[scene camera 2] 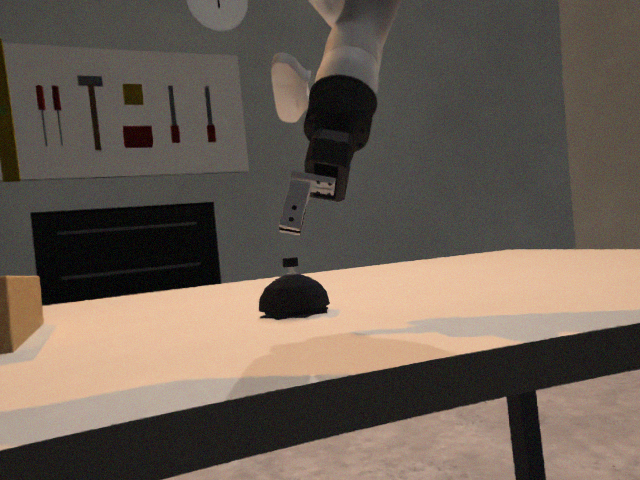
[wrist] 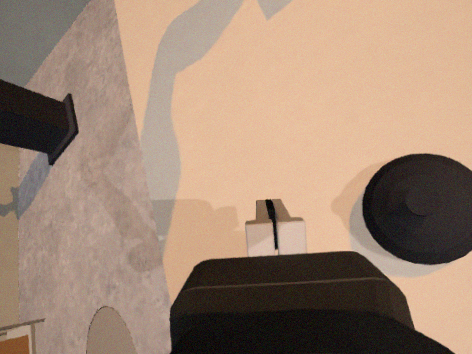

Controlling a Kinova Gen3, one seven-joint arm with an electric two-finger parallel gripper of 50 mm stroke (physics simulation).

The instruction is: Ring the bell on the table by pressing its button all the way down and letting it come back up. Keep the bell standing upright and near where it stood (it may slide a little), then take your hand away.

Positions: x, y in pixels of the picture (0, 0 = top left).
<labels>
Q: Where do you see a black dome-shaped bell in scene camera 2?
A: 293, 295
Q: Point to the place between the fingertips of my gripper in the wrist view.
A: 269, 215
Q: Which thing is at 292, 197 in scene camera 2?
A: My gripper.
</labels>
